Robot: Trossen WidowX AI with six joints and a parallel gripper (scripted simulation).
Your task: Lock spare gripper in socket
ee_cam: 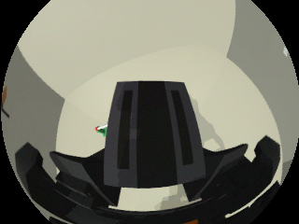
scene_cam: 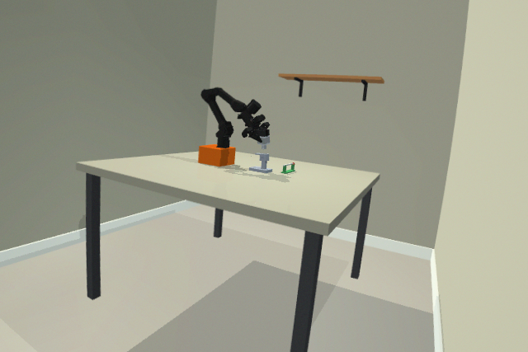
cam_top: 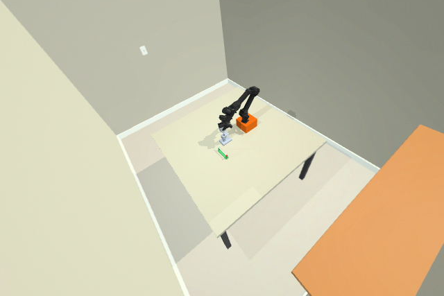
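Right now the grey mount is 120 mm below my gripper tip, 20 mm to the left of it and 10 mm behind it. Also, from my gripper tip: spare gripper 10 mm behind, 10 mm above.
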